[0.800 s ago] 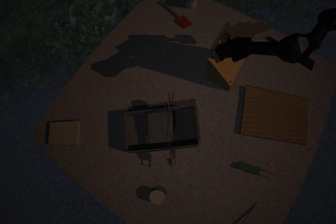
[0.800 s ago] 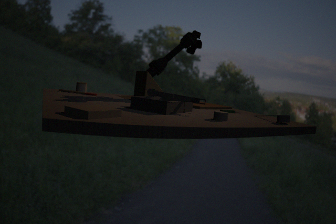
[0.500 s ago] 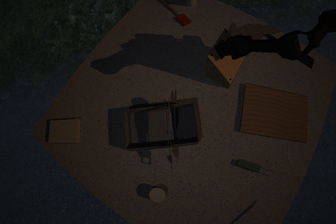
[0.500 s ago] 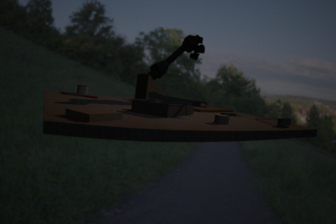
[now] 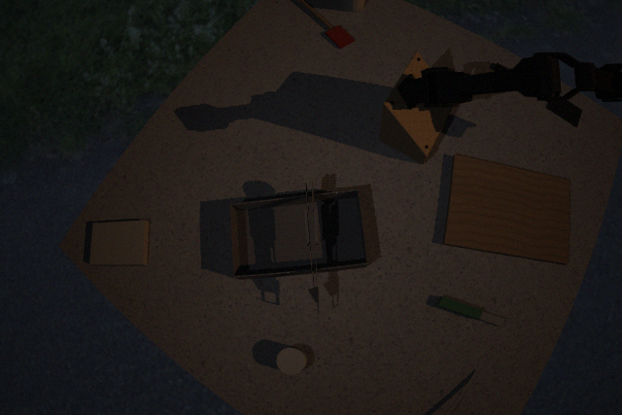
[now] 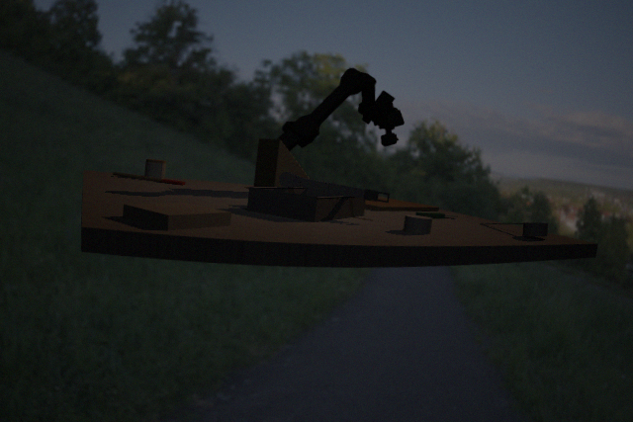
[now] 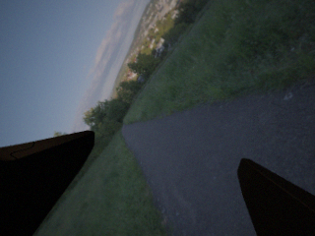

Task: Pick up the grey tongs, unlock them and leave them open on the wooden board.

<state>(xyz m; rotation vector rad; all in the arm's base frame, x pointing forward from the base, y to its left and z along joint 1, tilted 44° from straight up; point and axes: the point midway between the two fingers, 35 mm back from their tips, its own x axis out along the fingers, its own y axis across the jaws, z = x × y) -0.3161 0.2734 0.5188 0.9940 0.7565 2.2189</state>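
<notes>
Now: the roasting tin 770 mm ahead of my gripper tip, 600 mm to the right of it and 260 mm below it. From my gripper tip the other things lie so: red spatula (200 mm ahead, 980 mm to the right, 280 mm below); tan block (1110 mm ahead, 960 mm to the right, 280 mm below); wooden board (380 mm ahead, 210 mm to the right, 280 mm below).
</notes>
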